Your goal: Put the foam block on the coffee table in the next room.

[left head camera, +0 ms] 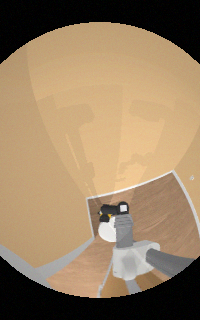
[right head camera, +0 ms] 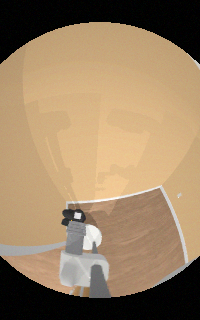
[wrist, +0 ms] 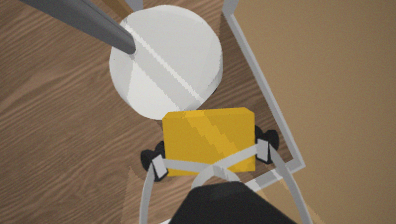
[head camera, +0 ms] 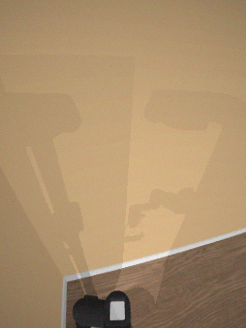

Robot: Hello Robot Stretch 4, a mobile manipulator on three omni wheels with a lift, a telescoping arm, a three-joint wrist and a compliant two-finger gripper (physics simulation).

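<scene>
The yellow foam block (wrist: 210, 137) is between the two black fingertips in the wrist view. My gripper (wrist: 208, 145) is shut on it, one fingertip pressed to each side. In the left head view a bit of yellow shows by the black wrist parts; in the head view a sliver of yellow shows at the bottom edge. The fingers are mostly hidden behind the wrist in the head views. The coffee table does not show in these views.
My round white base (wrist: 167, 62) (left head camera: 108, 231) (right head camera: 92, 237) stands on the wood floor (head camera: 200, 285) below the block. A tan wall (head camera: 190, 165) with a white baseboard (head camera: 150, 259) fills the front; its corner is close beside the gripper.
</scene>
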